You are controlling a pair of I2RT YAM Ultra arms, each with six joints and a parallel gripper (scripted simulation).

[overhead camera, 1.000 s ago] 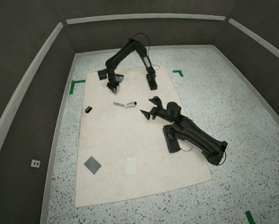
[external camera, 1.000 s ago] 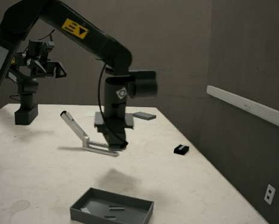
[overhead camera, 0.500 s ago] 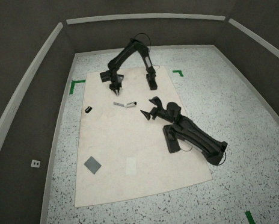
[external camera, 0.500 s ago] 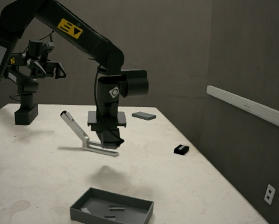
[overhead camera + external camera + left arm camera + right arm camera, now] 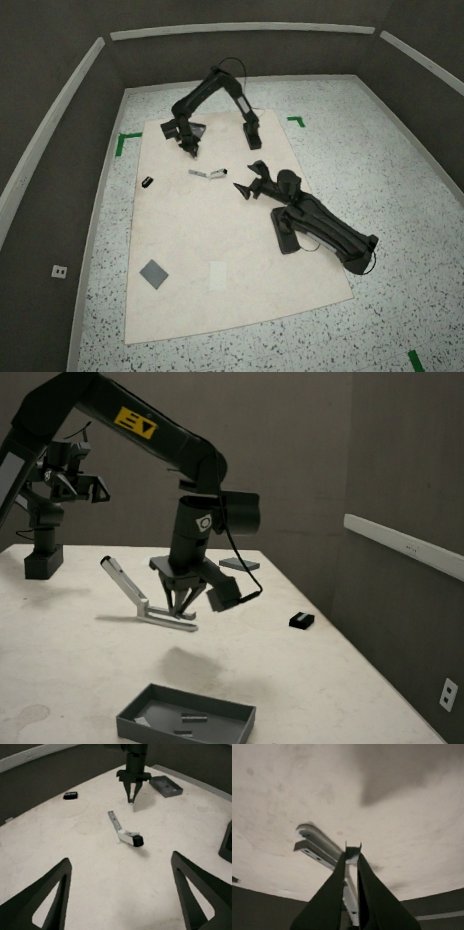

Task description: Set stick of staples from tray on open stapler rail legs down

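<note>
Now: right hand 6 cm past the stapler, 11 cm to the right of it and 2 cm above it. Round my right hand: grey pad (22 cm ahead, 54 cm to the left, 5 cm below); then white sheet (4 cm behind, 58 cm to the left, 6 cm below); then black block (26 cm ahead, 9 cm to the left, 5 cm below).
</note>
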